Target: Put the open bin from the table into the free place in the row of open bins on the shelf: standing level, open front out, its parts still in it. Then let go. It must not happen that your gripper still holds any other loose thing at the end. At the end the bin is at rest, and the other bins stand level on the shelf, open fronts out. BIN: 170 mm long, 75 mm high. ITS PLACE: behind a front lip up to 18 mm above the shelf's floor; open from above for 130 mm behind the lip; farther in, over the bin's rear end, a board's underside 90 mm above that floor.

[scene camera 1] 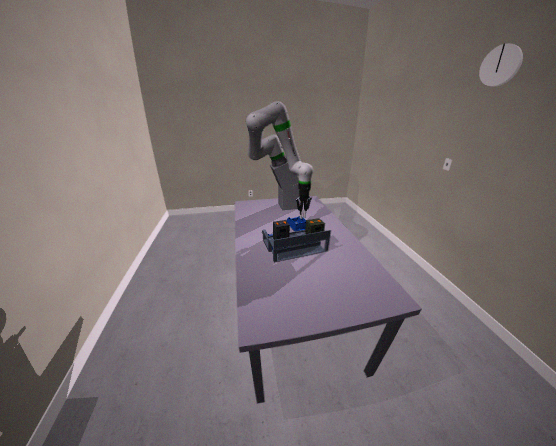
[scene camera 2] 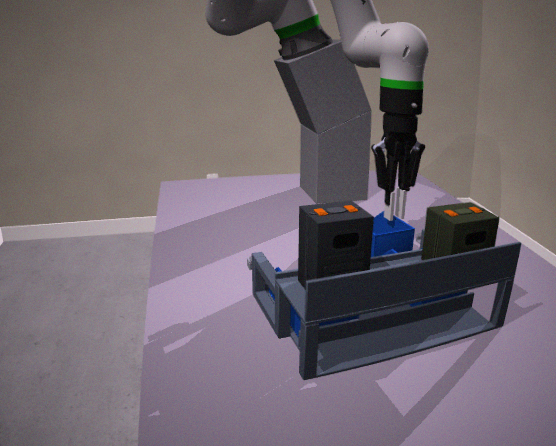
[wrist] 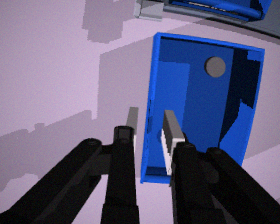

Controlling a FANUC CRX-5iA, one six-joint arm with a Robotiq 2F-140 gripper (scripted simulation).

Labels:
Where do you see a black box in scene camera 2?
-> At 335, 238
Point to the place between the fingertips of the gripper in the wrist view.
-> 150, 122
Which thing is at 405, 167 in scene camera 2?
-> The gripper.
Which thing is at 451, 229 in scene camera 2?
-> A dark green box.

